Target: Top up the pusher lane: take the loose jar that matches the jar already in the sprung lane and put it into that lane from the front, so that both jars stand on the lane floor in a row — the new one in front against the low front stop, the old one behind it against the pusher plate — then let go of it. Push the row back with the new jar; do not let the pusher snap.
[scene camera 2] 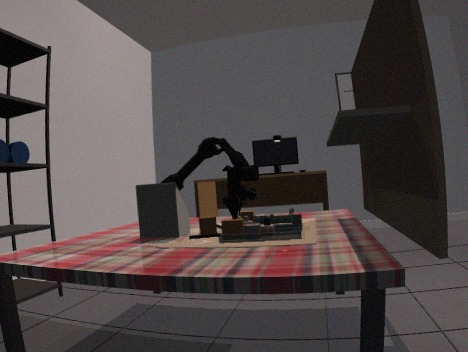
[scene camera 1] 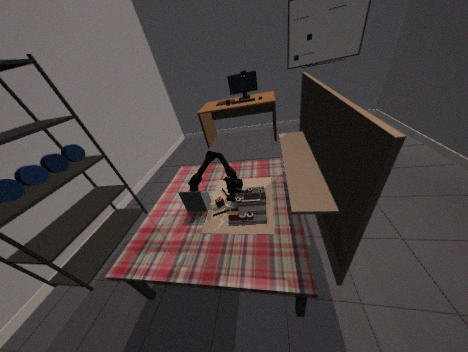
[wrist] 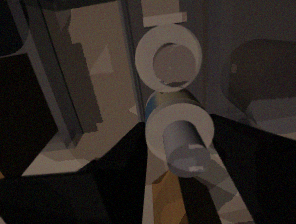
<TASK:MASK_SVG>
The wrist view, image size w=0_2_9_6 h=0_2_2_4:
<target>gripper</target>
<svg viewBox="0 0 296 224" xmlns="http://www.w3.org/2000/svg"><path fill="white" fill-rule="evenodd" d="M145 122L138 122L105 155L84 171L1 178L0 217L4 220L5 224L142 224L148 158ZM208 114L214 126L212 144L232 178L233 184L239 191L241 199L243 199L247 206L246 208L251 214L253 221L256 224L296 224L296 139L292 140L216 114Z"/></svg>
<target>jar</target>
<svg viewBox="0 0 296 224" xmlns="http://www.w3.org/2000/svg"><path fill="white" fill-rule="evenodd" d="M154 91L148 98L145 108L145 137L148 148L156 157L167 161L170 171L179 177L189 178L201 174L210 164L211 156L207 149L214 136L213 122L207 114L207 110L186 88L169 93Z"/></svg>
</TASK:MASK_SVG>
